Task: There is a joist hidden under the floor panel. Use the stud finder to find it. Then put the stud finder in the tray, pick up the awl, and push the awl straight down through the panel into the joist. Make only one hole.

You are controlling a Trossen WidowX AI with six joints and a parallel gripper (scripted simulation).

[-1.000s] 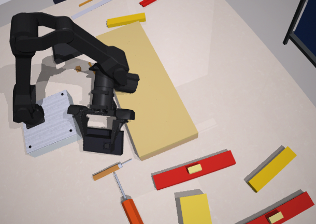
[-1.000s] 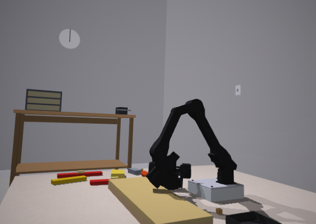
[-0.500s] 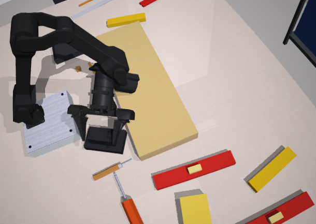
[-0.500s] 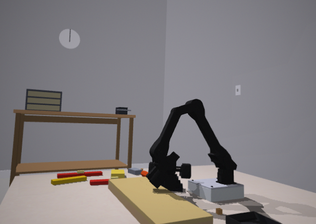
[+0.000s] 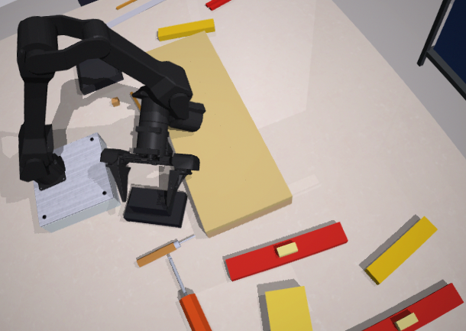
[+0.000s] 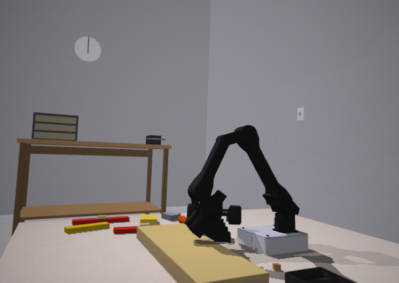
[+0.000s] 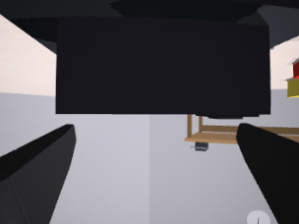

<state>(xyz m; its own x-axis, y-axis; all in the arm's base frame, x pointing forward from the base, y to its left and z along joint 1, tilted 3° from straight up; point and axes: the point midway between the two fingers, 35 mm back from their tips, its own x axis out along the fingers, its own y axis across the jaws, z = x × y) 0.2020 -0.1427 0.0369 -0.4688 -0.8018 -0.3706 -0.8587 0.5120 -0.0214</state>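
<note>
Now: gripper tip 2 cm short of the stud finder, 1 cm to the right of it and 2 cm above it. Round my gripper tip: black tray: 3 cm behind, 49 cm to the left, 5 cm below; orange screwdriver: 1 cm ahead, 17 cm to the right, 5 cm below; ruler: 18 cm ahead, 68 cm to the left, 7 cm below.
</note>
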